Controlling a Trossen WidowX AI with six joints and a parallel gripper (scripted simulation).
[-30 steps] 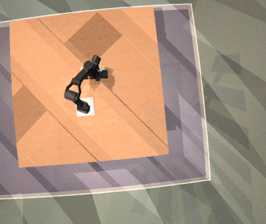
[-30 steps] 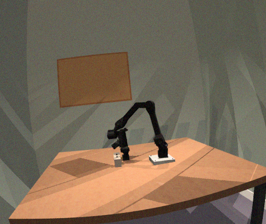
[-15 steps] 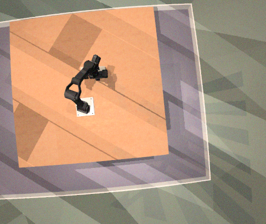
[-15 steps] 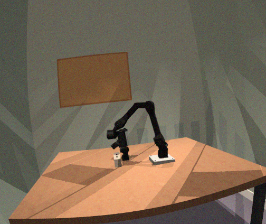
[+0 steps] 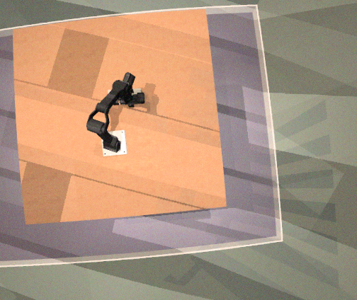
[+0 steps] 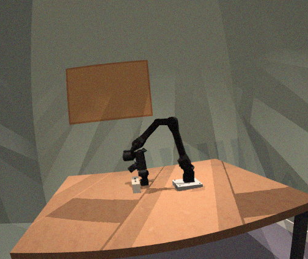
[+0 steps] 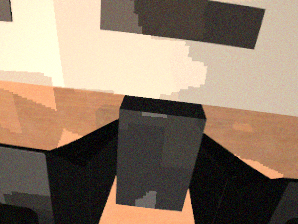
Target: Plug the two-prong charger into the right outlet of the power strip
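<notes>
Now: gripper tip 2 cm short of the charger and 1 cm below it.
</notes>
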